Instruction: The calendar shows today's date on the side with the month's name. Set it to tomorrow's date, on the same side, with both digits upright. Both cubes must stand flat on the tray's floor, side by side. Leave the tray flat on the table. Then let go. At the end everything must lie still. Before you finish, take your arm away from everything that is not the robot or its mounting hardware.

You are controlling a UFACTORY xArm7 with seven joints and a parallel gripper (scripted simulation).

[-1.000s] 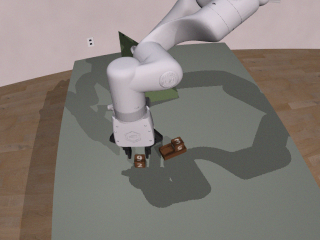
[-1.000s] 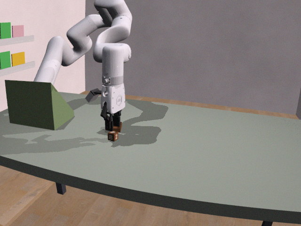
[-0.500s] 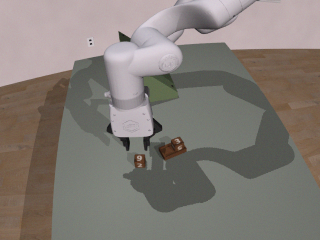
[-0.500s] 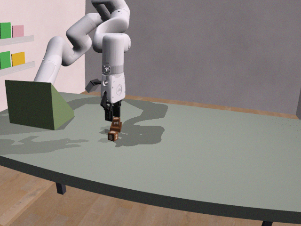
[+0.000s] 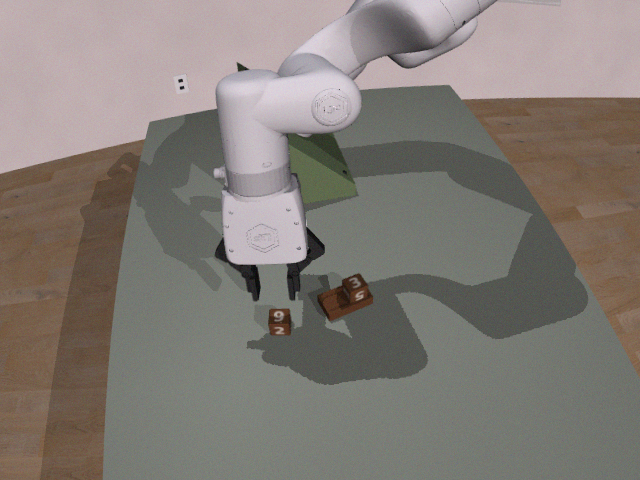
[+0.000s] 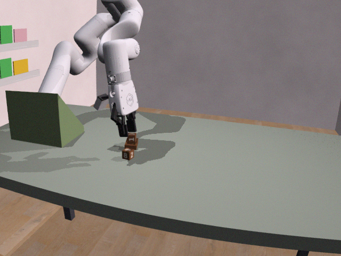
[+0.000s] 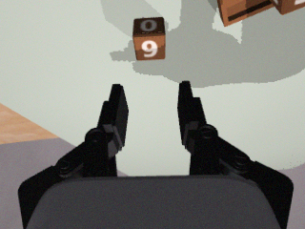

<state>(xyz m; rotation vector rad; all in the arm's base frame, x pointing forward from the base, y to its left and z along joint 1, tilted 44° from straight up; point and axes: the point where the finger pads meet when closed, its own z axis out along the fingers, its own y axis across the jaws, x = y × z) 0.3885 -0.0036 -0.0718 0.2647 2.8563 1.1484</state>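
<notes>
Now: the brown cube 90 mm below my hand. From my hand the other things lie so: tray 100 mm to the left, 90 mm below, 30 mm behind.
</notes>
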